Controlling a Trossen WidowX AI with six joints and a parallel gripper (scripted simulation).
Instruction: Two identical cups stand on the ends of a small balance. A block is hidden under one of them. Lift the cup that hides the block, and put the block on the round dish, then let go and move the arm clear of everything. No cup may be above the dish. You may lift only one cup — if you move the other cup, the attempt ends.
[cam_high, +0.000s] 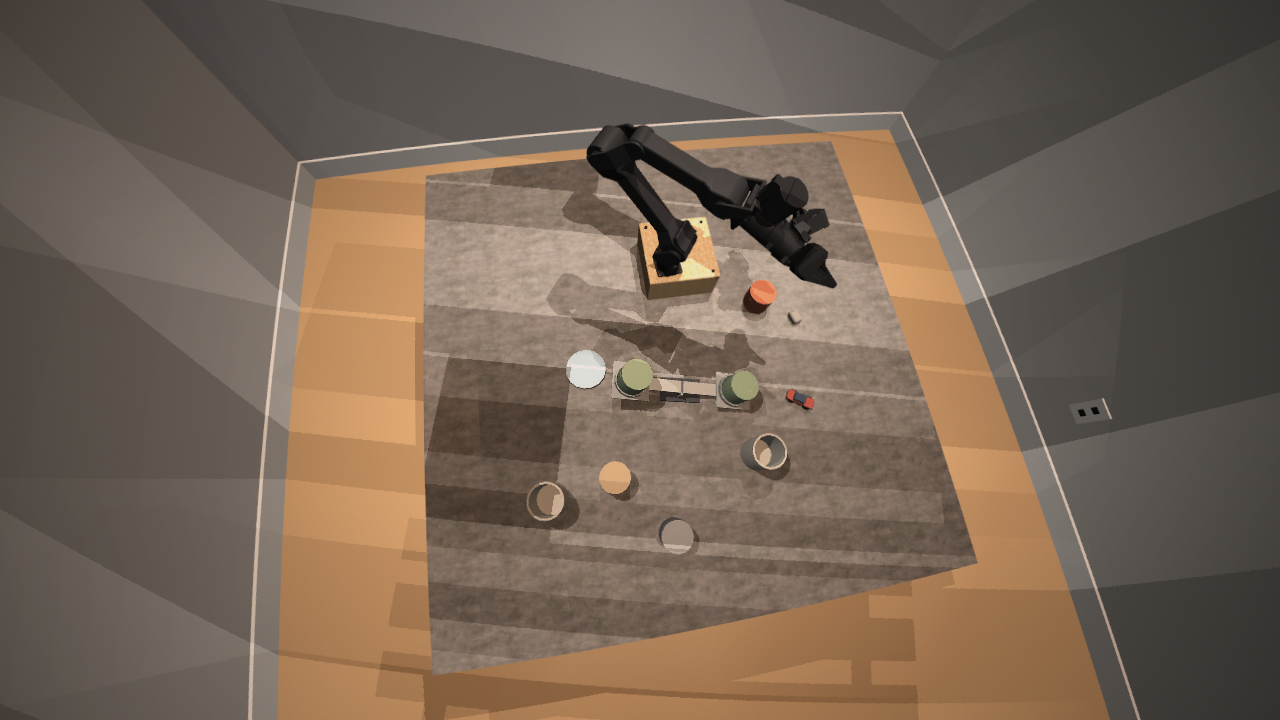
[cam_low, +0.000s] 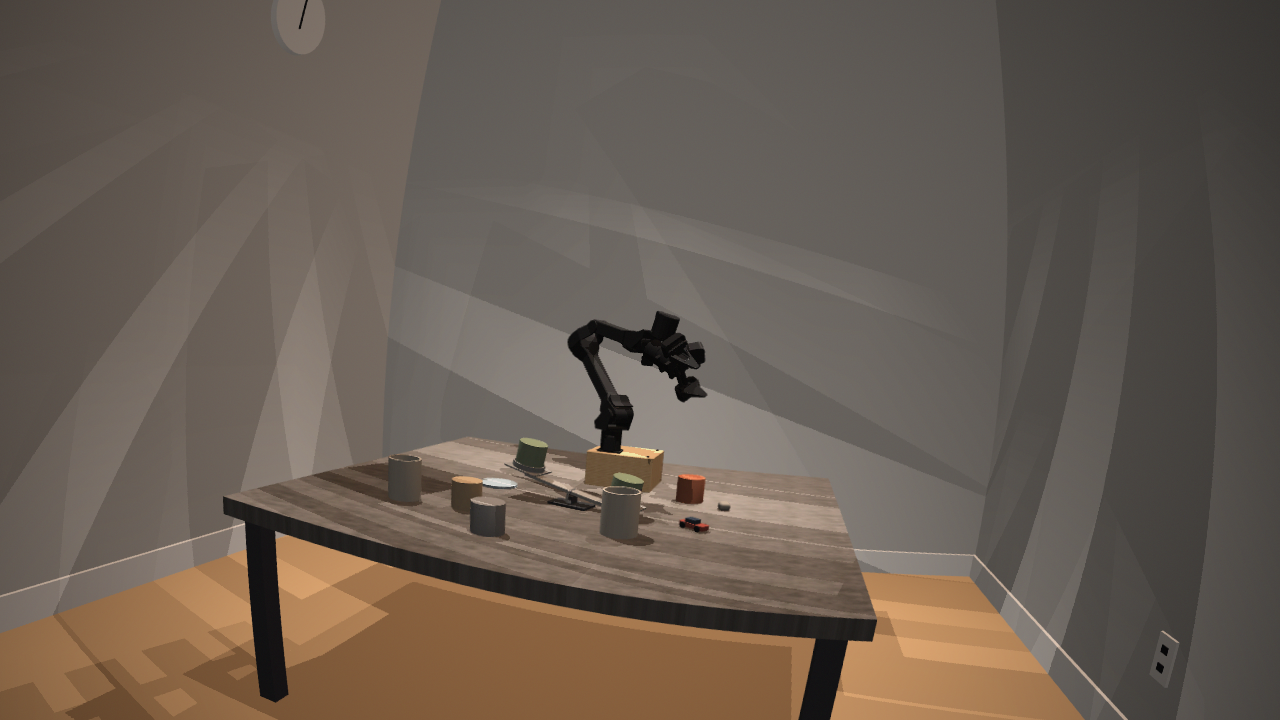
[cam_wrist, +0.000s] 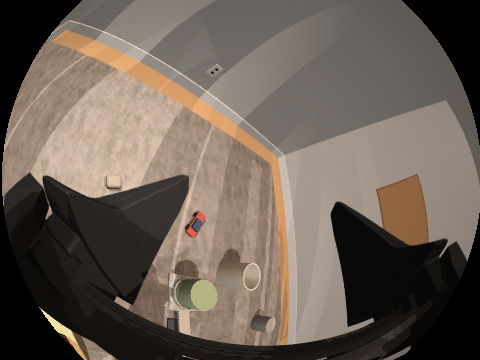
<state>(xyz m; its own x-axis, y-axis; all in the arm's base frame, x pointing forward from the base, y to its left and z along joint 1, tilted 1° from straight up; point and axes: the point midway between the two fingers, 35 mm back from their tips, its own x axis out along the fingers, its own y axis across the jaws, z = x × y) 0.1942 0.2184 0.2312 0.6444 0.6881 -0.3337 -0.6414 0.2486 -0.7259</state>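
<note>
My gripper tip is now 280 mm above the grey block, 150 mm to the left of it and 130 mm short of it. From my gripper tip the other things lie so: red toy car: 300 mm below, 180 mm ahead, 20 mm to the left; small stone: 310 mm below, 90 mm to the left, 30 mm behind; orange-red cylinder: 280 mm below, 100 mm behind, 20 mm to the right.
</note>
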